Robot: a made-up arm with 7 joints. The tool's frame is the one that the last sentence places. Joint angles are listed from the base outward.
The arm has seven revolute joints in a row. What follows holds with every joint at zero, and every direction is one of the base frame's.
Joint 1 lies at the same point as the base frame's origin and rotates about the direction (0.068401, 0.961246, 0.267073), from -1.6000 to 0.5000 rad.
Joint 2 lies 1.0 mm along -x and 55.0 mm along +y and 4.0 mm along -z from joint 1 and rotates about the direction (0.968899, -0.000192, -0.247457), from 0.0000 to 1.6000 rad.
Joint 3 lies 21.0 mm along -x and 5.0 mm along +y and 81.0 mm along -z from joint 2 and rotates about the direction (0.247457, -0.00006, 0.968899), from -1.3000 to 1.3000 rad.
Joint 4 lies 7.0 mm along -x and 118.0 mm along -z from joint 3 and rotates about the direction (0.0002, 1, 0.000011), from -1.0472 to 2.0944 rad.
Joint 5 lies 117.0 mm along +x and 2.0 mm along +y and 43.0 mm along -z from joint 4 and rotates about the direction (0.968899, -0.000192, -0.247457), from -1.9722 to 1.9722 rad.
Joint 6 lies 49.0 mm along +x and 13.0 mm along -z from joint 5 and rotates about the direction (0.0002, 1, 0.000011), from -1.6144 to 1.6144 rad.
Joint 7 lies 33.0 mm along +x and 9.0 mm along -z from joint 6 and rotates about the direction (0.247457, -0.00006, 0.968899), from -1.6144 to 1.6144 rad.
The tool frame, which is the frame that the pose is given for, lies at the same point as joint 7; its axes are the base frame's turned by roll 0.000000, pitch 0.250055 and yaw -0.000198 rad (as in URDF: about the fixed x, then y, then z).
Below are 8 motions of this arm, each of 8 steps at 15 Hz.
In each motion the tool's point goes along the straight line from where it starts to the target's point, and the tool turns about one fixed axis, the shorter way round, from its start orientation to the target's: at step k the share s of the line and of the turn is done. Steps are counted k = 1, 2, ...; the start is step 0. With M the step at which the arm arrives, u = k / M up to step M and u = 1 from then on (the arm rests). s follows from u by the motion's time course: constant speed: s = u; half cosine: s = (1 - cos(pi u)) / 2; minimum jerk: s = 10 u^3 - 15 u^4 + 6 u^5.
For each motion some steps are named. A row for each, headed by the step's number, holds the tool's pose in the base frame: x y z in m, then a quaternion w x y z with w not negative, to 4 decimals.
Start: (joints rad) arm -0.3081 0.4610 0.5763 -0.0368 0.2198 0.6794 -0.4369
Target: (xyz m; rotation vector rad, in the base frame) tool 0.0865 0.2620 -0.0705 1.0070 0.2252 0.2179
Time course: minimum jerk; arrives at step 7
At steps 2, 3, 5, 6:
2: 0.1949 0.2576 -0.1314 0.9382 0.2059 0.2437 0.1343
3: 0.1667 0.2588 -0.1155 0.9278 0.2808 0.2100 0.1276
5: 0.1048 0.2613 -0.0808 0.8831 0.4367 0.1317 0.1099
6: 0.0894 0.2619 -0.0722 0.8674 0.4735 0.1114 0.1049

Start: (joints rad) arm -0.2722 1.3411 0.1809 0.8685 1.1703 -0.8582 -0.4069
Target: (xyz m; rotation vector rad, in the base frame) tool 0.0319 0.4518 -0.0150 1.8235 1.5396 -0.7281
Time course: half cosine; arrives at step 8
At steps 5, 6, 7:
5: 0.0773 0.4320 -0.0337 0.3430 0.7210 0.5220 -0.2999
6: 0.0534 0.4424 -0.0239 0.3299 0.7068 0.5556 -0.2879
7: 0.0375 0.4494 -0.0173 0.3209 0.6967 0.5775 -0.2797

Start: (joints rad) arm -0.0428 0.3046 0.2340 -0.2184 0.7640 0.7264 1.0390
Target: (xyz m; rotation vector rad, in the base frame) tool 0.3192 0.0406 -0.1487 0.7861 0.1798 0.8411
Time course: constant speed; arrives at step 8
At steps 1, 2, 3, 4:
1: 0.1956 0.1620 -0.1935 0.5980 0.5353 0.0437 0.5949
2: 0.2132 0.1447 -0.1871 0.6372 0.5155 0.0501 0.5707
3: 0.2309 0.1273 -0.1807 0.6748 0.4944 0.0563 0.5450
4: 0.2486 0.1100 -0.1743 0.7106 0.4721 0.0624 0.5179

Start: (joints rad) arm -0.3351 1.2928 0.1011 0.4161 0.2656 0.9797 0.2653
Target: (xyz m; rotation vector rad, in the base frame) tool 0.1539 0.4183 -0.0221 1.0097 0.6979 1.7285
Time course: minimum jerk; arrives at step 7
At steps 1, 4, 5, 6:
1: 0.2157 0.3500 -0.0479 0.5229 0.5807 0.3500 0.5166
4: 0.1772 0.3926 -0.0318 0.5059 0.4818 0.3135 0.6431
5: 0.1631 0.4082 -0.0259 0.4962 0.4421 0.2979 0.6853
6: 0.1554 0.4167 -0.0227 0.4901 0.4198 0.2889 0.7072

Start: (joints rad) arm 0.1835 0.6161 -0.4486 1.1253 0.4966 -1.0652 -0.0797
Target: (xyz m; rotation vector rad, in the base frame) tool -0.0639 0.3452 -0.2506 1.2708 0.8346 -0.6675
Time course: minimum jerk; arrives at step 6
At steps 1, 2, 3, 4, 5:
1: -0.0591 0.2287 -0.3404 0.7603 0.2851 0.3277 -0.4829
2: -0.0600 0.2498 -0.3242 0.7516 0.3394 0.3387 -0.4530
3: -0.0614 0.2848 -0.2972 0.7303 0.4265 0.3540 -0.3993
4: -0.0629 0.3199 -0.2701 0.7009 0.5088 0.3653 -0.3412
5: -0.0637 0.3409 -0.2539 0.6794 0.5556 0.3702 -0.3044

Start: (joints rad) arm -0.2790 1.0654 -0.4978 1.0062 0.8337 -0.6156 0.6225
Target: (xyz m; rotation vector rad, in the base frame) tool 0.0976 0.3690 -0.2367 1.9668 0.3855 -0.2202
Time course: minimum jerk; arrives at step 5
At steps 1, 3, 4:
1: 0.1371 0.3370 -0.2439 0.6113 0.7567 0.0914 -0.2131
3: 0.1109 0.3582 -0.2391 0.5616 0.8047 0.1385 -0.1335
4: 0.1000 0.3670 -0.2371 0.5387 0.8216 0.1575 -0.0999

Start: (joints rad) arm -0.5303 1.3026 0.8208 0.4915 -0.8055 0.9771 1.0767
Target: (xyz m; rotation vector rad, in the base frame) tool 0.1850 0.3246 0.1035 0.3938 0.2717 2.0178
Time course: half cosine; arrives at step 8
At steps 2, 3, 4, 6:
2: 0.1794 0.3667 0.0685 0.6222 -0.0126 0.1455 0.7691
3: 0.1805 0.3587 0.0752 0.6029 0.0211 0.1398 0.7852
4: 0.1817 0.3493 0.0830 0.5787 0.0608 0.1328 0.8023
6: 0.1840 0.3318 0.0975 0.5303 0.1336 0.1188 0.8287

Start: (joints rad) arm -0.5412 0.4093 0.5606 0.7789 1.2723 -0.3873 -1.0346
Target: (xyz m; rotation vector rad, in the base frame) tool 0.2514 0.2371 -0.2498 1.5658 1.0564 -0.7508
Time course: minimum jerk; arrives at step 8
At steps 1, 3, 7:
1: 0.2536 0.2373 -0.2439 0.6680 0.4575 0.4352 -0.3938
3: 0.2531 0.2372 -0.2455 0.6346 0.5130 0.4397 -0.3751
7: 0.2514 0.2371 -0.2497 0.5291 0.6520 0.4420 -0.3155

